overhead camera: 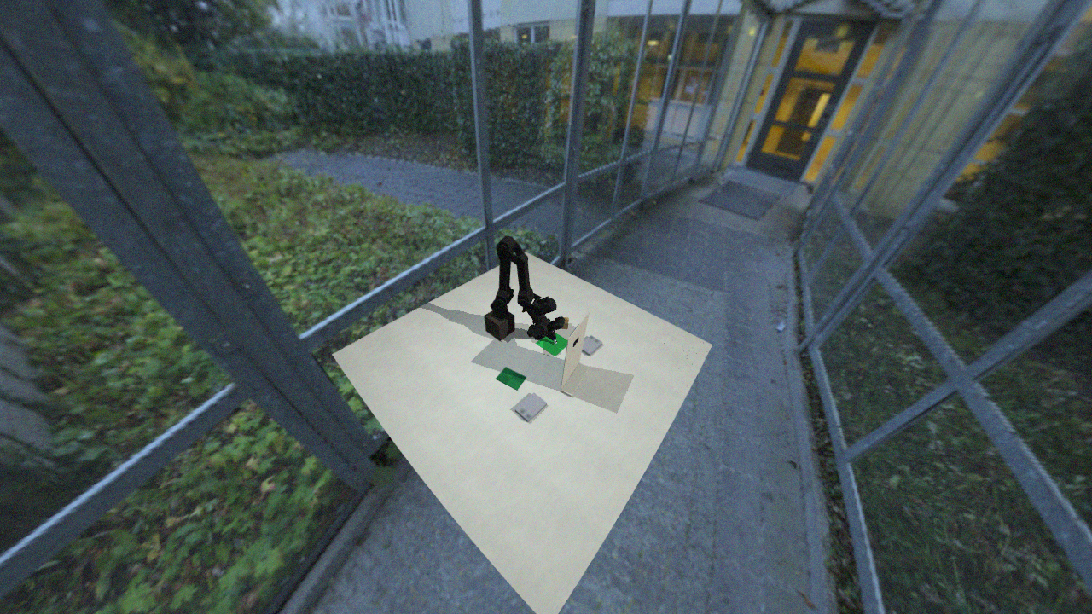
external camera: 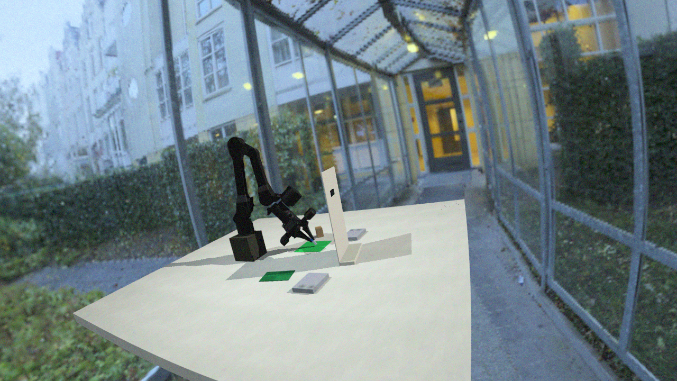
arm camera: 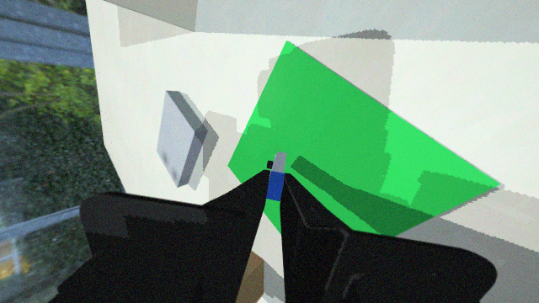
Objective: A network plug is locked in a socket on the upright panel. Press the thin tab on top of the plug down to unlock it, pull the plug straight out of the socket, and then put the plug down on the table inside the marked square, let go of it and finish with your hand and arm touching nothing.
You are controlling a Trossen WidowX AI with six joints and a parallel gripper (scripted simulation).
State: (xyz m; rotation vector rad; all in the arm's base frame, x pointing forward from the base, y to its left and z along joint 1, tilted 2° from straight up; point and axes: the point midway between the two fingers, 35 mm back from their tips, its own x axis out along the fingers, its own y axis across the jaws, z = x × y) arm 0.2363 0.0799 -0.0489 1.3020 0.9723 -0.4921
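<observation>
My gripper tip is now 20 mm above the bright green marked square. Also, from my gripper tip: upright panel: 170 mm ahead, 130 mm to the right, 120 mm above; brown block: 130 mm to the left, 20 mm behind; network plug: right at my gripper tip.
</observation>
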